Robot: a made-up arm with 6 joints. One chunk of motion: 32 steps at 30 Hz.
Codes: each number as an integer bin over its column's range. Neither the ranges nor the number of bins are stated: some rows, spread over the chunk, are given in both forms.
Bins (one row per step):
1: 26 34 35 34 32 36
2: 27 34 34 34 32 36
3: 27 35 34 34 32 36
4: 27 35 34 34 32 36
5: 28 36 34 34 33 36
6: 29 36 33 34 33 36
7: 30 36 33 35 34 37
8: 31 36 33 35 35 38
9: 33 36 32 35 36 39
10: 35 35 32 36 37 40
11: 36 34 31 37 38 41
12: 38 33 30 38 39 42
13: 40 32 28 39 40 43
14: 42 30 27 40 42 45
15: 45 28 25 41 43 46
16: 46 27 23 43 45 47
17: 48 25 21 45 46 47
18: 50 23 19 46 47 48
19: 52 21 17 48 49 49
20: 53 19 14 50 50 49
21: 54 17 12 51 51 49
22: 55 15 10 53 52 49
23: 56 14 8 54 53 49
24: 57 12 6 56 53 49
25: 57 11 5 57 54 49
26: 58 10 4 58 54 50
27: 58 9 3 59 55 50
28: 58 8 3 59 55 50
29: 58 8 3 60 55 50
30: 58 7 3 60 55 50
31: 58 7 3 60 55 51
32: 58 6 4 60 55 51
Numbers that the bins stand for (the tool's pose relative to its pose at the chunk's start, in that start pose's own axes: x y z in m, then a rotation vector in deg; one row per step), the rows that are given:
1: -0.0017 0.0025 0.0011 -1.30 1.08 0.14
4: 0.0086 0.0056 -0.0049 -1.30 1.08 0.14
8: 0.0498 0.0086 -0.0110 0.78 10.56 2.21
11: 0.1014 0.0025 -0.0230 4.94 20.03 5.30
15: 0.1943 -0.0156 -0.0592 13.25 35.83 10.46
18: 0.2459 -0.0306 -0.0954 23.65 48.46 12.52
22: 0.2975 -0.0548 -0.1497 38.21 64.25 13.56
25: 0.3181 -0.0668 -0.1798 46.52 70.57 13.56
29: 0.3284 -0.0759 -0.1919 52.76 73.73 14.59
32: 0.3284 -0.0819 -0.1859 52.76 73.73 15.62
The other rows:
2: 0.0086 0.0025 -0.0049 -1.30 1.08 0.14
3: 0.0086 0.0056 -0.0049 -1.30 1.08 0.14
5: 0.0189 0.0086 -0.0049 -1.30 4.24 0.14
6: 0.0292 0.0086 -0.0110 -1.30 4.24 0.14
7: 0.0395 0.0086 -0.0110 0.78 7.40 1.17
9: 0.0705 0.0086 -0.0170 0.78 13.71 3.24
10: 0.0911 0.0056 -0.0170 2.86 16.87 4.27
12: 0.1221 -0.0005 -0.0290 7.02 23.19 6.33
13: 0.1427 -0.0035 -0.0411 9.10 26.35 7.37
14: 0.1633 -0.0095 -0.0471 11.17 32.67 9.43
16: 0.2046 -0.0186 -0.0713 17.41 42.14 11.49
17: 0.2252 -0.0246 -0.0833 21.57 45.30 11.49
19: 0.2665 -0.0367 -0.1075 27.81 54.78 13.56
20: 0.2768 -0.0427 -0.1256 31.97 57.94 13.56
21: 0.2871 -0.0487 -0.1376 34.05 61.10 13.56
23: 0.3078 -0.0578 -0.1617 40.29 67.41 13.56
24: 0.3181 -0.0638 -0.1738 44.44 67.41 13.56
26: 0.3284 -0.0698 -0.1859 48.60 70.57 14.59
27: 0.3284 -0.0729 -0.1919 50.68 73.73 14.59
28: 0.3284 -0.0759 -0.1919 50.68 73.73 14.59
30: 0.3284 -0.0789 -0.1919 52.76 73.73 14.59
31: 0.3284 -0.0789 -0.1919 52.76 73.73 15.62

